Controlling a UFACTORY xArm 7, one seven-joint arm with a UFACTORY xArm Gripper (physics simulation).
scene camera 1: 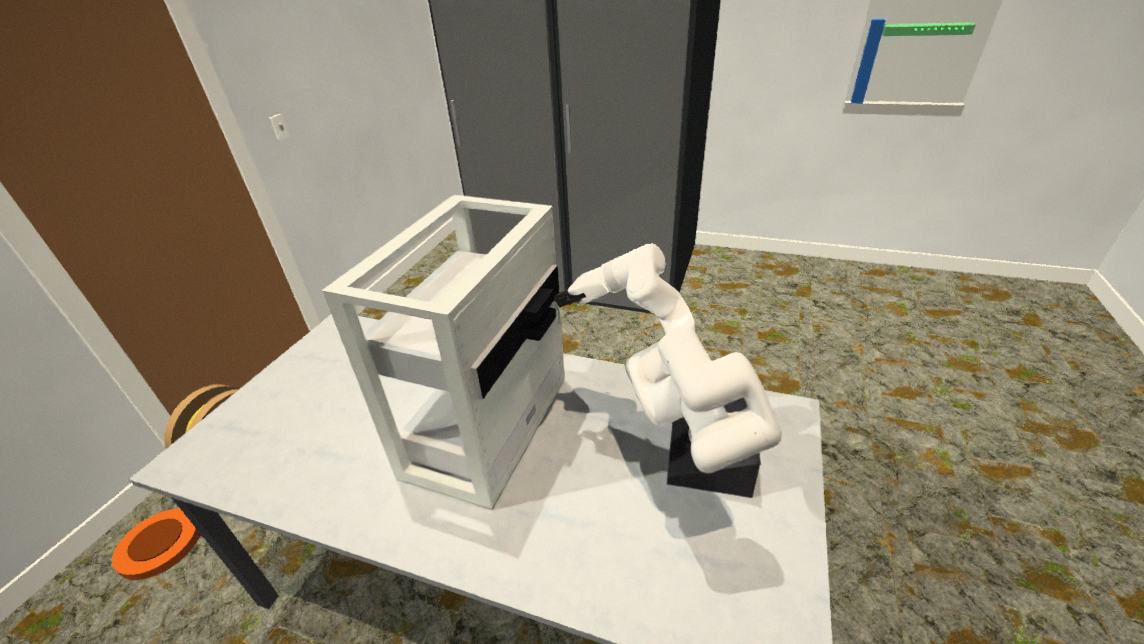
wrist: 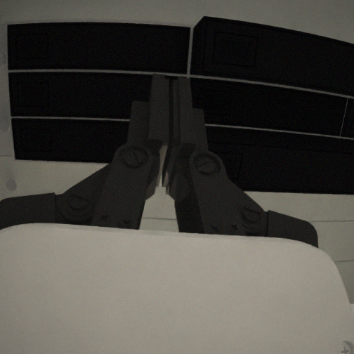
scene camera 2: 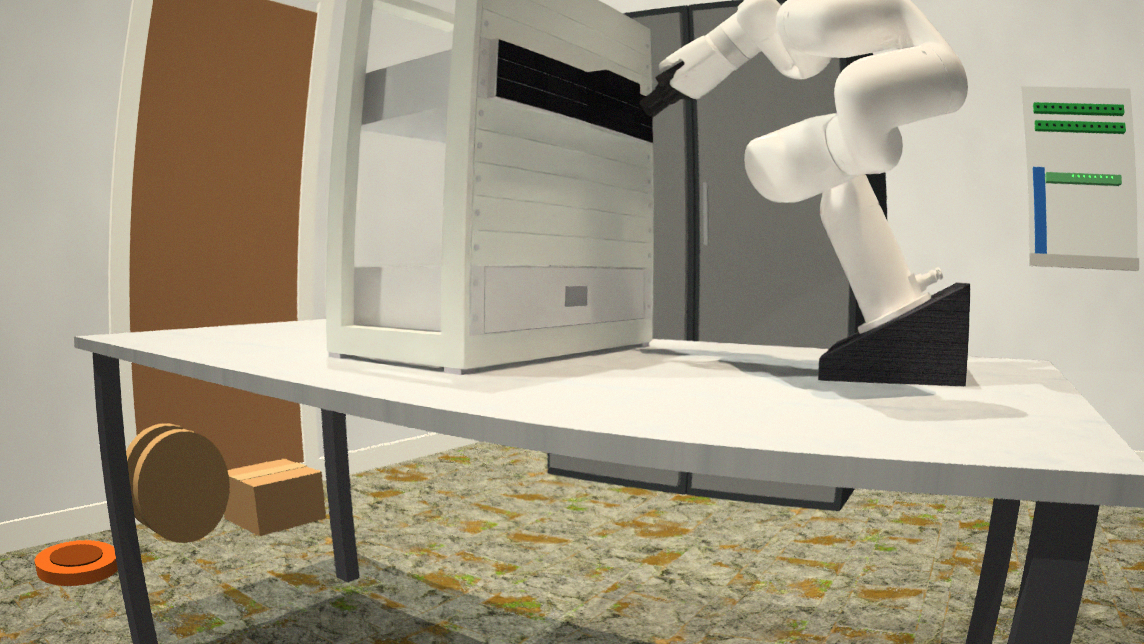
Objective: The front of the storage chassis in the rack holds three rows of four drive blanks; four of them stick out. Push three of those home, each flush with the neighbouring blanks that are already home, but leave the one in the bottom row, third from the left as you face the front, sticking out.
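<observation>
The storage chassis has black drive blanks across its front. The wrist view appears upside down. The bottom-row blank third from the left sticks out. The top-row blank third from the left also sticks out. The fourth-column blanks, such as the bottom-row one, look flush in the wrist view. Whether blanks farther left are flush is hard to tell. My gripper is shut and empty, its tips before the middle row near the third and fourth columns; contact is unclear.
The white rack stands on the table, with pale panels above and below the chassis. The arm's black base stands before it. A grey cabinet stands behind.
</observation>
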